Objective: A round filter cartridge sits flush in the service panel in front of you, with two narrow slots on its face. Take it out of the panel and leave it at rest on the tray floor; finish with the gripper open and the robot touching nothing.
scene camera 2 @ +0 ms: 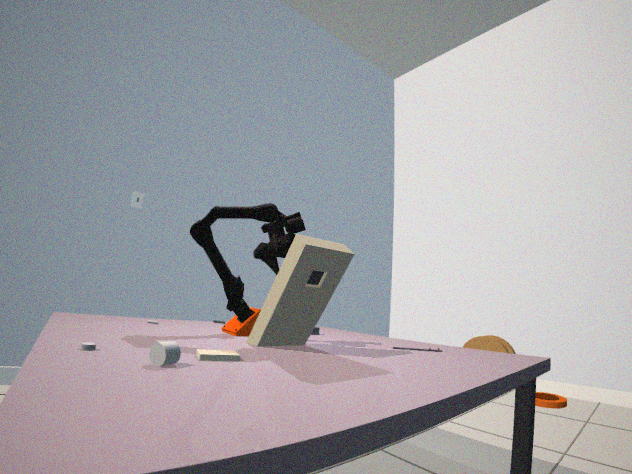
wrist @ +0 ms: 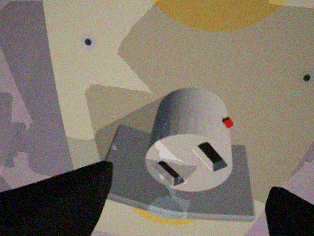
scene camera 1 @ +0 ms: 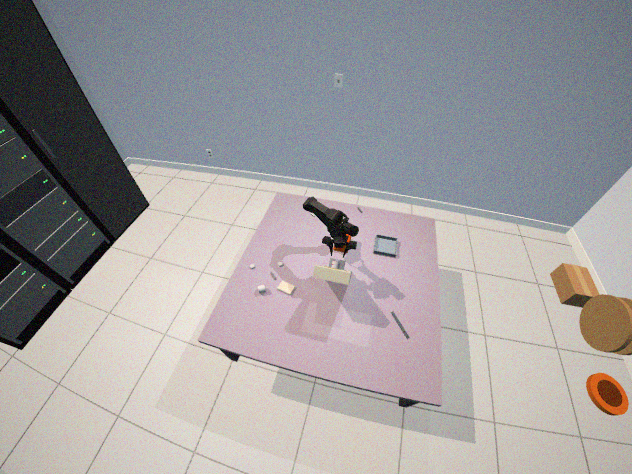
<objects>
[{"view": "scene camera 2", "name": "my gripper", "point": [286, 276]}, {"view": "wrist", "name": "my gripper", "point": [191, 186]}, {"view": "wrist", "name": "grey round filter cartridge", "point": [189, 149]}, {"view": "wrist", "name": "beige service panel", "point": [109, 69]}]
</objects>
